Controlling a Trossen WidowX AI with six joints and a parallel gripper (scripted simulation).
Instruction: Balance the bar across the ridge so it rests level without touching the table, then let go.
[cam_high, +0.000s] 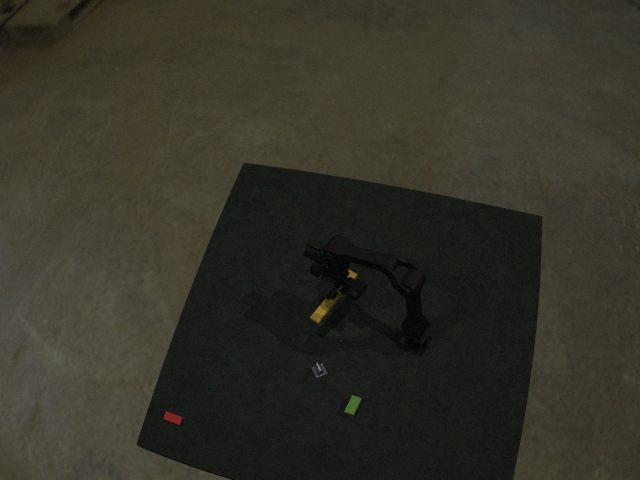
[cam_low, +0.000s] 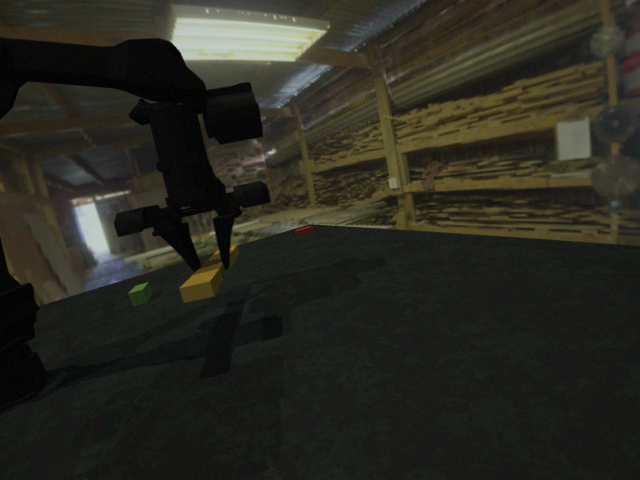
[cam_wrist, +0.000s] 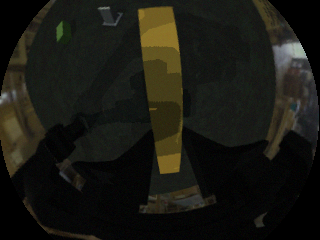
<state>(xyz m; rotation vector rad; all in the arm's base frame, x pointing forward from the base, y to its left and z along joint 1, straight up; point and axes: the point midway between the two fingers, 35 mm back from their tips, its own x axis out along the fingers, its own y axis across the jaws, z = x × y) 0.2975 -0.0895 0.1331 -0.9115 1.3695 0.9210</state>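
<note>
My gripper tip is 26 cm to the right of the ridge and 6 cm above it. Also, from my gripper tip: red block: 44 cm ahead, 59 cm to the left, 9 cm below; yellow bar: 1 cm ahead, 2 cm to the left; green block: 14 cm behind, 37 cm to the left, 8 cm below.
</note>
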